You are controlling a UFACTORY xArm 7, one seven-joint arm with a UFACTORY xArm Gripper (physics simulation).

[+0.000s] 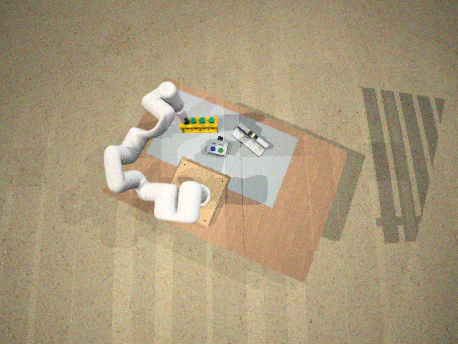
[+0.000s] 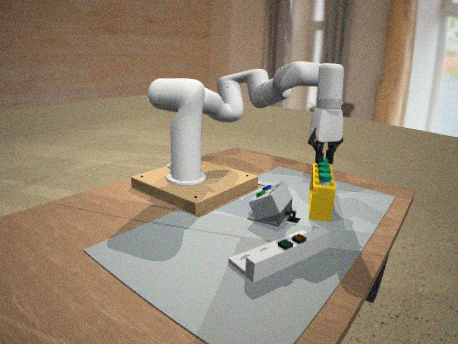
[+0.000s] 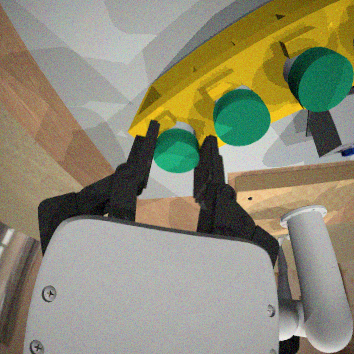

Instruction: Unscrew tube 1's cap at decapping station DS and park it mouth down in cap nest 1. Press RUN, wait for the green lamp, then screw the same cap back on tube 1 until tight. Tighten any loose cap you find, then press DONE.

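Where they show: gripper, fingertip midpoint: (image 1: pixel 185 120) (image 2: pixel 323 163) (image 3: pixel 178 141); arm's base, origin of the base link: (image 2: pixel 186 178) (image 3: pixel 302 215).
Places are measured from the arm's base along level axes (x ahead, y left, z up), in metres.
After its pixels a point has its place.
Note:
A yellow tube rack (image 1: pixel 199 127) {x 0.346, y 0.181, z 0.056 m} (image 2: pixel 321 203) {x 0.421, y 0.103, z 0.018 m} (image 3: pixel 228 60) {x 0.389, y 0.229, z 0.062 m} stands on the grey mat (image 1: pixel 251 177) {x 0.237, y -0.224, z -0.033 m} (image 2: pixel 177 266) {x 0.314, y -0.295, z -0.033 m} and holds several tubes with green caps. My gripper (image 1: pixel 186 121) {x 0.339, y 0.267, z 0.075 m} (image 2: pixel 324 158) {x 0.339, y 0.267, z 0.075 m} (image 3: pixel 178 141) {x 0.339, y 0.267, z 0.075 m} points down over the rack's end nearest the arm. It is shut on the end tube's green cap (image 3: pixel 175 151) {x 0.341, y 0.269, z 0.088 m} (image 2: pixel 324 161) {x 0.345, y 0.257, z 0.086 m}, one finger on each side. The tube's grey top shows just behind this cap. Two more capped tubes (image 3: pixel 242 117) {x 0.364, y 0.225, z 0.088 m} (image 3: pixel 321 79) {x 0.386, y 0.183, z 0.088 m} stand further along the rack.
A grey button box (image 1: pixel 217 149) {x 0.284, y 0.024, z 0.037 m} (image 2: pixel 271 205) {x 0.337, y -0.010, z 0.021 m} with a blue and a green button sits near the rack. A long white block (image 1: pixel 249 140) {x 0.439, y -0.110, z -0.022 m} (image 2: pixel 281 257) {x 0.470, y -0.160, z 0.000 m} with round nests and two dark lamps lies beyond it. The arm's wooden base board (image 1: pixel 201 173) {x 0.117, y 0.052, z 0.000 m} (image 2: pixel 192 196) {x 0.121, y -0.081, z 0.000 m} is at the mat's edge.

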